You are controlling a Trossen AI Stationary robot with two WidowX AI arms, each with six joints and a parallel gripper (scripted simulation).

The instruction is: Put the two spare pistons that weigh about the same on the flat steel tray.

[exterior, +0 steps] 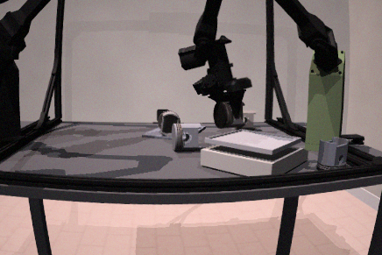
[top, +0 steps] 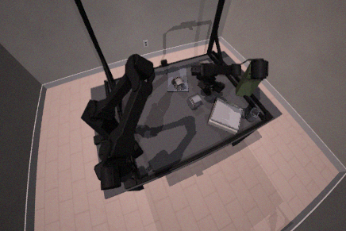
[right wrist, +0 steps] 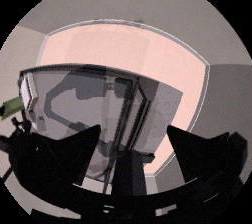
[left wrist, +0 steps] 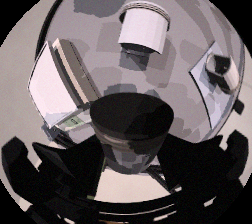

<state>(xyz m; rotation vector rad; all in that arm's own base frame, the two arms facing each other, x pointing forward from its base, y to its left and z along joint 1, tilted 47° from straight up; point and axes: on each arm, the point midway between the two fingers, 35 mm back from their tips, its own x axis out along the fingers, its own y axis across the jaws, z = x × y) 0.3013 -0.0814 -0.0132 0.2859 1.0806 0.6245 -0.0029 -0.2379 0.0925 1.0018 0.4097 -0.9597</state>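
My left hand is 20 cm short of the white scale pan, 3 cm to the right of it and 6 cm above it. From my left hand the other things lie so: flat grey steel tray (22 cm behind, 14 cm to the right, 11 cm below); then piston (26 cm behind, 10 cm to the left, 8 cm below).
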